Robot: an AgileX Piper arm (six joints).
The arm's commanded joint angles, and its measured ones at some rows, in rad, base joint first. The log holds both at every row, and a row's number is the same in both.
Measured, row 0:
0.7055, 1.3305, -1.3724, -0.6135, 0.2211, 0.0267
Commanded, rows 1 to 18:
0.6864, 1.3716, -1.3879, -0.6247, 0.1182, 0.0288
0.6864, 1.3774, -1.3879, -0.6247, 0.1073, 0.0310
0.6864, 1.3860, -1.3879, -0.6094, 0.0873, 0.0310
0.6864, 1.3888, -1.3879, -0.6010, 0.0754, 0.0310
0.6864, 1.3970, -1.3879, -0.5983, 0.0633, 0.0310
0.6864, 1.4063, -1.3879, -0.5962, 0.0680, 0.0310
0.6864, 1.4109, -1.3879, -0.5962, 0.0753, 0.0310
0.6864, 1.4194, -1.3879, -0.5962, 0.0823, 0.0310
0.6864, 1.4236, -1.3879, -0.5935, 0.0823, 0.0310
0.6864, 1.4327, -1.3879, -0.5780, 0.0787, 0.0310
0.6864, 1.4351, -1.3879, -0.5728, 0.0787, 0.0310
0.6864, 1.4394, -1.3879, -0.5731, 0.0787, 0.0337
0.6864, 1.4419, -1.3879, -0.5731, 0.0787, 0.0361
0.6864, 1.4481, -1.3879, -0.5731, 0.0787, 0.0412
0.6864, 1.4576, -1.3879, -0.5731, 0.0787, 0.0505
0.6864, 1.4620, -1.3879, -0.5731, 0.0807, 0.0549
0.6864, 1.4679, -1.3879, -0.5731, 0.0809, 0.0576
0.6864, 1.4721, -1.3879, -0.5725, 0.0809, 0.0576
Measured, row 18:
0.6910, 1.4650, -1.3745, -0.5735, 0.1185, 0.0428
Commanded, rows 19 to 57:
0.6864, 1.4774, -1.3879, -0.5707, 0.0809, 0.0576
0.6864, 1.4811, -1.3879, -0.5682, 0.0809, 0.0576
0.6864, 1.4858, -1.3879, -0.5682, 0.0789, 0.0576
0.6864, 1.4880, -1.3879, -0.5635, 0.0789, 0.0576
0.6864, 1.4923, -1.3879, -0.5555, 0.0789, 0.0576
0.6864, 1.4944, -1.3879, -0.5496, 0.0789, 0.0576
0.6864, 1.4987, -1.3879, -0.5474, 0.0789, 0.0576
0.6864, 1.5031, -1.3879, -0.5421, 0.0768, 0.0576
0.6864, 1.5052, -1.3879, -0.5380, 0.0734, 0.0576
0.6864, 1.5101, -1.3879, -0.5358, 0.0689, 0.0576
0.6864, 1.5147, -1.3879, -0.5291, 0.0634, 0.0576
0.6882, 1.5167, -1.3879, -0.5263, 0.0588, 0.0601
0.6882, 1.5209, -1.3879, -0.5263, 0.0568, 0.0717
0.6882, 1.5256, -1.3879, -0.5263, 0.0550, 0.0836
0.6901, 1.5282, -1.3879, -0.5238, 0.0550, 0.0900
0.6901, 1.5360, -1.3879, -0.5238, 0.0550, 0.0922
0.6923, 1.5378, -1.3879, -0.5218, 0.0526, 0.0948
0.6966, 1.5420, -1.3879, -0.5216, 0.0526, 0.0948
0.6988, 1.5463, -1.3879, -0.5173, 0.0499, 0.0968
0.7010, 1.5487, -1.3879, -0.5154, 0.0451, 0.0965
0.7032, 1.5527, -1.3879, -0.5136, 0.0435, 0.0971
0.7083, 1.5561, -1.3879, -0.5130, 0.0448, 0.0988
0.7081, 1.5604, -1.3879, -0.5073, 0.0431, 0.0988
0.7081, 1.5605, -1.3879, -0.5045, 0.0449, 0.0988
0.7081, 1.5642, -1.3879, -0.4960, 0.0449, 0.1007
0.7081, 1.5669, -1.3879, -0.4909, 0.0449, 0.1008
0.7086, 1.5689, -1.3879, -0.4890, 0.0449, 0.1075
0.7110, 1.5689, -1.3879, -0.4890, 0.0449, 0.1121
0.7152, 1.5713, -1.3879, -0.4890, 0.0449, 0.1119
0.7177, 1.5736, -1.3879, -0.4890, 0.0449, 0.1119
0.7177, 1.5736, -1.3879, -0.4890, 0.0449, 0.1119
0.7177, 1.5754, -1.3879, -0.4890, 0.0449, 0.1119
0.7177, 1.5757, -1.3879, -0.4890, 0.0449, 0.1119
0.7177, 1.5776, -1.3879, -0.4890, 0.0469, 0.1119
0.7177, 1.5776, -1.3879, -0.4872, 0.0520, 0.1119
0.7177, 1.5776, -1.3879, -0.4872, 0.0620, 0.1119
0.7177, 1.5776, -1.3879, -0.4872, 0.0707, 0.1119
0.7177, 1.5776, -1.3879, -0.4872, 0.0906, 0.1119
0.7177, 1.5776, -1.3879, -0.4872, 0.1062, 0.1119
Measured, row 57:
0.7163, 1.5800, -1.3745, -0.4837, 0.1020, 0.1068
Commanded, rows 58 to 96:
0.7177, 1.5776, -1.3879, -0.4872, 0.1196, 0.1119
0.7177, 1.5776, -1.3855, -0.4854, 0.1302, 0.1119
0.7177, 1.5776, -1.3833, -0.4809, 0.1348, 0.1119
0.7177, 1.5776, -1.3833, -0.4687, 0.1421, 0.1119
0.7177, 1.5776, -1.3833, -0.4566, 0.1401, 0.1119
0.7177, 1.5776, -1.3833, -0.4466, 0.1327, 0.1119
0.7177, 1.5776, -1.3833, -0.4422, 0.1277, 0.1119
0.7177, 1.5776, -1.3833, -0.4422, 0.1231, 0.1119
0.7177, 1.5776, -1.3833, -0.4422, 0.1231, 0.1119
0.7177, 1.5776, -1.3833, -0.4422, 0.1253, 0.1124
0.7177, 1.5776, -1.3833, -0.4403, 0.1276, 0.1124
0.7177, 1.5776, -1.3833, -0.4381, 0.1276, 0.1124
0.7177, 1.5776, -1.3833, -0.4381, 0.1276, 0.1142
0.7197, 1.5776, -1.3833, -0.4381, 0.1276, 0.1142
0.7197, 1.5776, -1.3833, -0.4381, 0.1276, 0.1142
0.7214, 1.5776, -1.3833, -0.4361, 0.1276, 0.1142
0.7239, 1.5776, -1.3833, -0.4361, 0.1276, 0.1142
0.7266, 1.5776, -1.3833, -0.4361, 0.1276, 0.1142
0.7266, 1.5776, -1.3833, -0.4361, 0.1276, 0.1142
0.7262, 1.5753, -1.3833, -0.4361, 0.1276, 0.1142
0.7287, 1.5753, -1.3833, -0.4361, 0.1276, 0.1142
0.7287, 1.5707, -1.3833, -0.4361, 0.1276, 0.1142
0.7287, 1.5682, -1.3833, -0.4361, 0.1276, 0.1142
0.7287, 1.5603, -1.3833, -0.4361, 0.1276, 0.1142
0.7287, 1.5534, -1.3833, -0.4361, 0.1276, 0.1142
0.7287, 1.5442, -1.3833, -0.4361, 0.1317, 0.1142
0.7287, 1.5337, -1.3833, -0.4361, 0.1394, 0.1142
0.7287, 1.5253, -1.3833, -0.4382, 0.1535, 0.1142
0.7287, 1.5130, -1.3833, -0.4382, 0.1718, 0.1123
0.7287, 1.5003, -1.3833, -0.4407, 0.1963, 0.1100
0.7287, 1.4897, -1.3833, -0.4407, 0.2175, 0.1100
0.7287, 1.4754, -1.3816, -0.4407, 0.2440, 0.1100
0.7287, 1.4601, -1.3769, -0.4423, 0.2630, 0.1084
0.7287, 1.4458, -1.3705, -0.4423, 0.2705, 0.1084
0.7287, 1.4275, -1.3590, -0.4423, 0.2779, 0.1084
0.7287, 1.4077, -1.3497, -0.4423, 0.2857, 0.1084
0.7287, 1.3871, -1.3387, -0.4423, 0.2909, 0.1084
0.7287, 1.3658, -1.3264, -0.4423, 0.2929, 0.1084
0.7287, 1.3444, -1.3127, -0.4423, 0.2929, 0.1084
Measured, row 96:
0.7274, 1.4237, -1.3529, -0.4445, 0.2746, 0.1114
